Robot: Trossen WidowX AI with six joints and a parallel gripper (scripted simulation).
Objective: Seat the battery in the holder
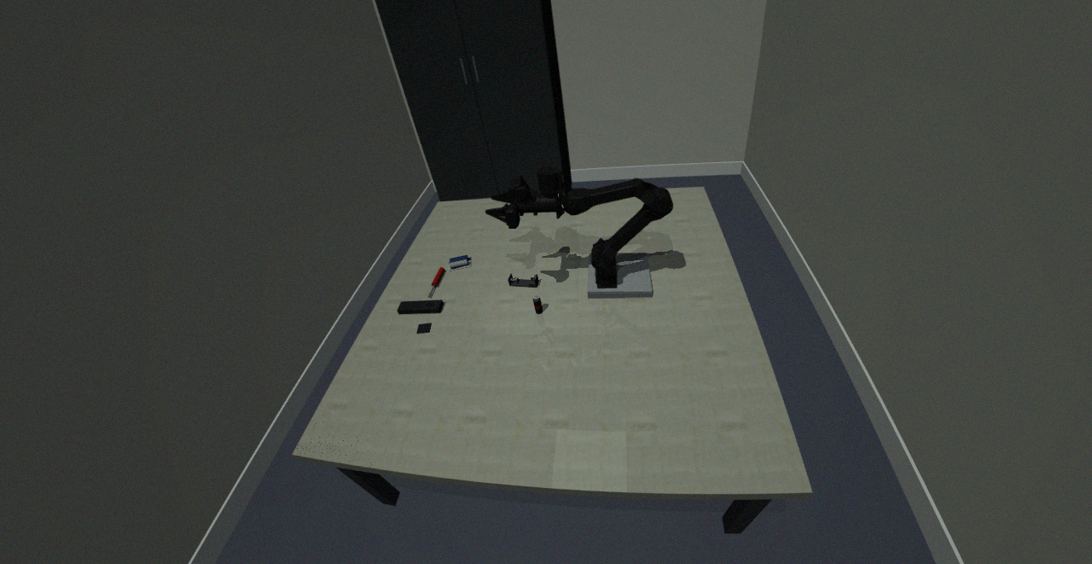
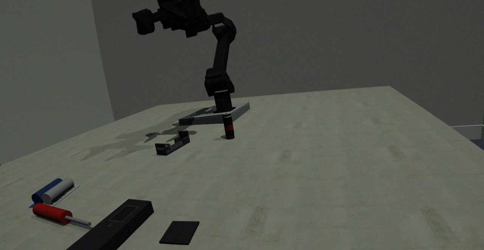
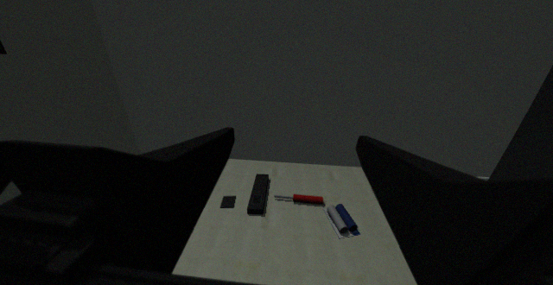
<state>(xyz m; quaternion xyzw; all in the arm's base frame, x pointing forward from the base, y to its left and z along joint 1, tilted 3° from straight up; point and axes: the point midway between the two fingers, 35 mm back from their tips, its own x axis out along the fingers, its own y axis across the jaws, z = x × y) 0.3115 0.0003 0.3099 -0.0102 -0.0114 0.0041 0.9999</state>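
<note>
Right now the battery is 110 mm behind my gripper tip, 110 mm to the left of it and 320 mm below it. The rest, counted from my gripper tip: black plate: 270 mm ahead, 180 mm to the left, 350 mm below; long black box: 320 mm ahead, 90 mm to the left, 340 mm below; red-handled screwdriver: 300 mm ahead, 30 mm to the right, 340 mm below.
</note>
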